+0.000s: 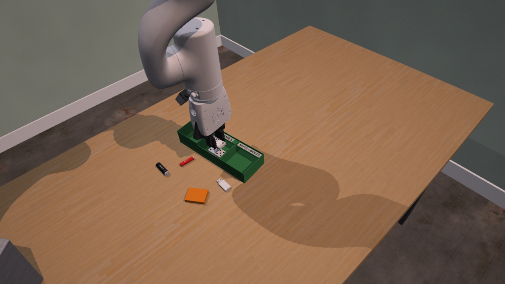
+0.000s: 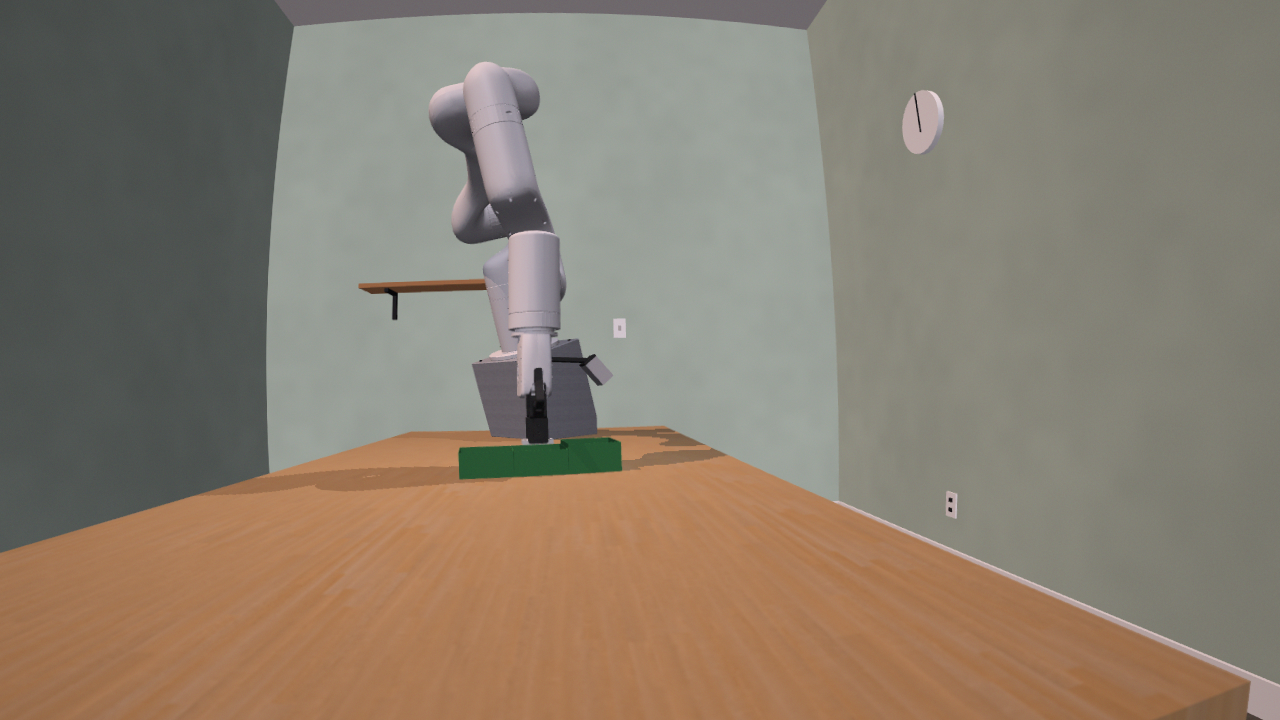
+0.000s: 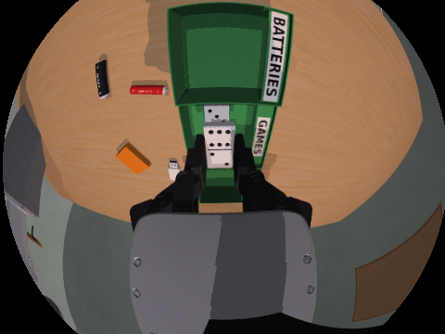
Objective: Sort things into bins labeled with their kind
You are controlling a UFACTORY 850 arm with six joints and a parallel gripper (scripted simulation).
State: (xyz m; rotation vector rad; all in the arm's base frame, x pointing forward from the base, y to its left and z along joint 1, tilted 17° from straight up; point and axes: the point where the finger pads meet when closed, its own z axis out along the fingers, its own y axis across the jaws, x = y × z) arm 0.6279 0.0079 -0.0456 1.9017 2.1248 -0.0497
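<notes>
My gripper is now 40 mm above the green bin row and 10 mm short of it. From my hand the other things lie so: orange flat block (130 mm behind, 70 mm to the right, 60 mm below); then red battery (80 mm behind, 60 mm below, 40 mm to the left); then white USB stick (90 mm to the right, 60 mm below, 60 mm behind).
</notes>
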